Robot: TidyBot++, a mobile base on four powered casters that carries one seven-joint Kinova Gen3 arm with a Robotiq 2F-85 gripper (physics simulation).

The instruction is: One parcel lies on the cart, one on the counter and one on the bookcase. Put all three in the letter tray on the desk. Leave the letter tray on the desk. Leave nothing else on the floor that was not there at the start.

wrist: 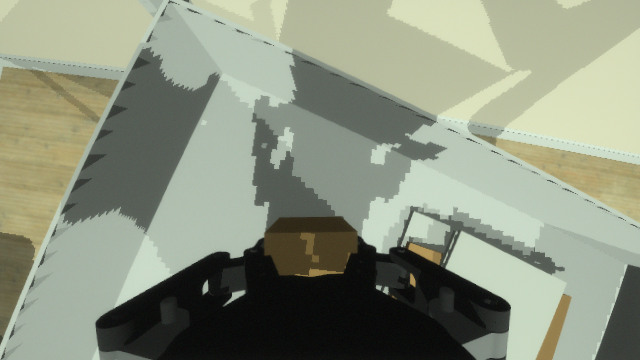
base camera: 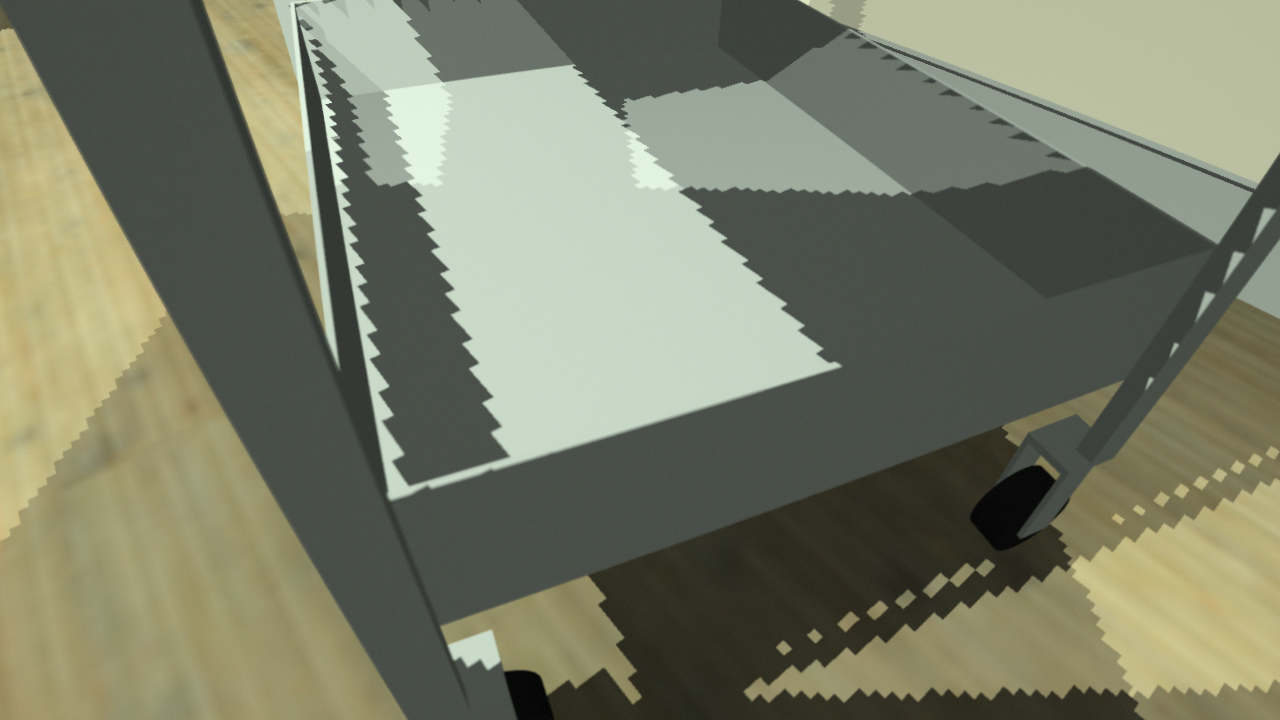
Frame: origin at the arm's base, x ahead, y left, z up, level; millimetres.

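Where they show: gripper, fingertip midpoint: (wrist: 310, 242).
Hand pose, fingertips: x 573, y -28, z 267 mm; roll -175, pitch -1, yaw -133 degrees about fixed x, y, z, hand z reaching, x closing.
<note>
Things, the pixels of their top centre, and the offset from my fingertips. "spot": a spot on its surface instead.
- brown box-shaped parcel at its top centre: (wrist: 311, 279) dz +55, dx -3, dy +3 mm
- white flat-topped item at a spot on its surface: (wrist: 505, 265) spot: dz +15, dx -123, dy -100 mm
- smaller open-looking item at a spot on its surface: (wrist: 427, 230) spot: dz +4, dx -61, dy -75 mm
- dark object at a spot on its surface: (wrist: 622, 320) spot: dz +7, dx -264, dy -155 mm
- black caster at a spot on its surface: (base camera: 1020, 507) spot: dz -620, dx -259, dy -180 mm
My gripper (wrist: 310, 242) is shut on a brown box-shaped parcel (wrist: 310, 245) in the wrist view, with one finger on each side of it. The parcel is over the cart's top tray; whether it still touches the tray cannot be told, as the gripper body hides its near side. The cart (base camera: 716, 488) (wrist: 200, 175) is pale grey with raised rims; its lower shelf fills much of the base camera view. The gripper does not show in the base camera view. The letter tray, desk, counter and bookcase cannot be made out.
A white flat-topped item (wrist: 505, 265) with brown sides lies in the cart tray to the right of the gripper, beside a smaller open-looking item (wrist: 427, 230). A dark object (wrist: 622, 320) is at the right edge. A cart post (base camera: 179, 223) and black caster (base camera: 1020, 507) show low down. A pale wall (wrist: 350, 60) stands behind.
</note>
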